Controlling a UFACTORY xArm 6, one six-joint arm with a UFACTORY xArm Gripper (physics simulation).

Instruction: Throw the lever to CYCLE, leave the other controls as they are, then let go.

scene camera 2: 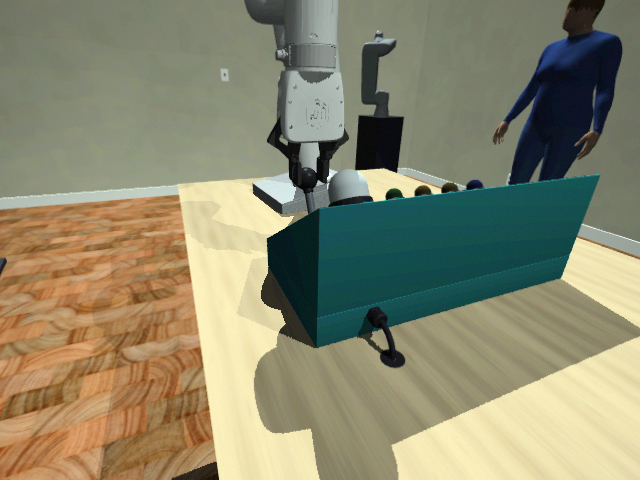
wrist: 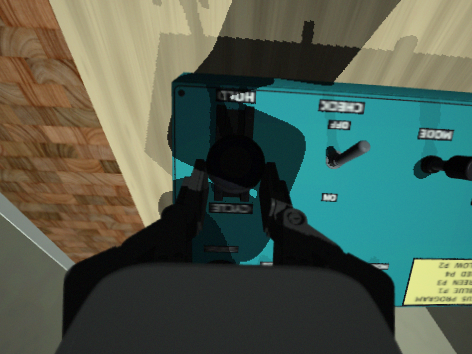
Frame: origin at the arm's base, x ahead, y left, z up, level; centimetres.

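Where they show: gripper, fingertip midpoint: [scene camera 2: 309, 182] [wrist: 234, 175].
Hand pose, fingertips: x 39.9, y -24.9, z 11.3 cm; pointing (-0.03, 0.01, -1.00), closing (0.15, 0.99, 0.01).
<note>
After its pixels a point has its place.
The lever [scene camera 2: 307, 179] {x 40.4, y -25.5, z 12.1 cm} [wrist: 235, 159] {x 37.3, y -24.6, z 13.1 cm} has a round black knob and rises from a slot at one end of the teal control box [scene camera 2: 439, 242] {x 62.0, y -17.1, z 7.0 cm} [wrist: 310, 235]. In the wrist view the HOLD label [wrist: 236, 96] {x 37.1, y -24.4, z 1.0 cm} is above the slot and the CYCLE label [wrist: 230, 208] {x 48.1, y -26.3, z 7.3 cm} below it. The knob is nearer to CYCLE, with a long stretch of slot showing on the HOLD side and a short bit on the CYCLE side. My gripper [scene camera 2: 308, 176] {x 39.9, y -24.9, z 11.3 cm} [wrist: 234, 175] {x 39.9, y -24.9, z 11.3 cm} is shut on the lever's knob, one finger on each side. The lever's base is hidden.
The CHECK toggle [wrist: 352, 154] {x 42.0, y -13.5, z 6.8 cm} stands beside the lever, and the MODE control [wrist: 452, 166] {x 44.5, y -2.6, z 6.9 cm} is farther right. A white dome [scene camera 2: 348, 186] {x 57.3, y -29.8, z 15.4 cm} and several coloured knobs, one of them blue [scene camera 2: 474, 183] {x 59.8, y -8.5, z 13.8 cm}, rise behind the box. A black cable [scene camera 2: 388, 338] {x 64.7, y -27.7, z -3.0 cm} leaves the box's back.
</note>
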